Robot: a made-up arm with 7 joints.
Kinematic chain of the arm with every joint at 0, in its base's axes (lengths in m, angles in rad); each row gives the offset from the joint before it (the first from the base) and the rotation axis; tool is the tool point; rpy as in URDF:
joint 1: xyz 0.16 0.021 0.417 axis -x
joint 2: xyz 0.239 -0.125 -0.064 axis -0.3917 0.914 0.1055
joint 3: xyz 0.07 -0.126 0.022 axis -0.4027 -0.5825 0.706
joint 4: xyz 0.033 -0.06 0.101 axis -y
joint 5: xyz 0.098 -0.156 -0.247 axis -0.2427 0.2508 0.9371
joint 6: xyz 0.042 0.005 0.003 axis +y
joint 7: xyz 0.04 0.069 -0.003 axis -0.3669 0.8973 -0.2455
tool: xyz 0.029 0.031 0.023 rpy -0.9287 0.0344 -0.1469
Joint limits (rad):
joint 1: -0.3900..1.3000
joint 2: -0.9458..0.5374
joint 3: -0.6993..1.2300
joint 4: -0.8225..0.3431
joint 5: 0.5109..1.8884
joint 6: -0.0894..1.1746
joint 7: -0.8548..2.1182
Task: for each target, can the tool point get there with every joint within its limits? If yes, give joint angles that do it. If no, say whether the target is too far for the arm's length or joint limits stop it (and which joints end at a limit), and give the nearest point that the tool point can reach.
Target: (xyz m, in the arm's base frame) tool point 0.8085 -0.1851 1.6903
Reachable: no: too far | nearest point 0.5724 -0.1667 0.9651 | short by 0.763 m
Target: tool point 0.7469 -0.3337 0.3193
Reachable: yes | joints -0.2476 -0.3496 1.0094 0.1097 1.3686 1.0230 1.4105
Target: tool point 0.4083 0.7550 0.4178
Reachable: no: joint limits stop it (at a limit: joint 1, joint 2, joint 3, joint 4, joint 5, joint 6) | nearest point 0.5310 0.2043 0.6580 | short by 0.613 m
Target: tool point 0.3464 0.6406 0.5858
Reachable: no: joint limits stop it (at a limit: joint 1, joint 2, joint 3, joint 4, joint 5, joint 6) | nearest point 0.5312 0.2044 0.6582 | short by 0.479 m
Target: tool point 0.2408 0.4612 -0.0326
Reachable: no: joint limits stop it (at a limit: joint 1, joint 2, joint 3, joint 4) | nearest point 0.3452 -0.0060 0.1002 | short by 0.497 m
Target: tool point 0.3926 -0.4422 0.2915
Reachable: yes | joints 0.2246 0.2536 0.3083 -0.5824 1.1446 0.4596 1.0770
